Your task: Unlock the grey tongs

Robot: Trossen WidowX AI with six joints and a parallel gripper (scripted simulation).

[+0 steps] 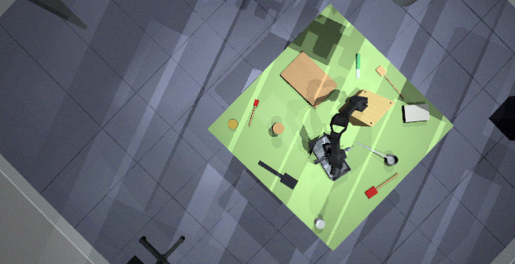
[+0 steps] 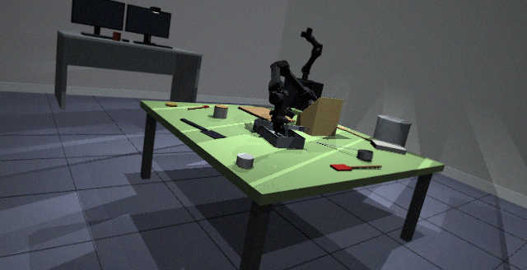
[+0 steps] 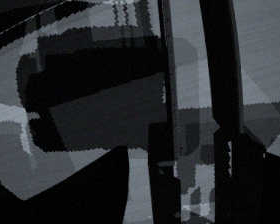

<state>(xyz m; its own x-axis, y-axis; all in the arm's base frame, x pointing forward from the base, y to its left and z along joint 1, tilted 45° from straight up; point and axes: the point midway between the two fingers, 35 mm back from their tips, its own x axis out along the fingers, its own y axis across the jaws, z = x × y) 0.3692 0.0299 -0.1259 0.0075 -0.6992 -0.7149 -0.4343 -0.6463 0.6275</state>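
The roasting tin is 20 mm to the left of my gripper tip. The rest, counted from my gripper tip: black spatula: 350 mm ahead, 140 mm to the right, 30 mm below; red spatula: 450 mm to the left, 100 mm behind, 20 mm below; cork-topped jar: 390 mm to the right, 120 mm ahead, 10 mm above.
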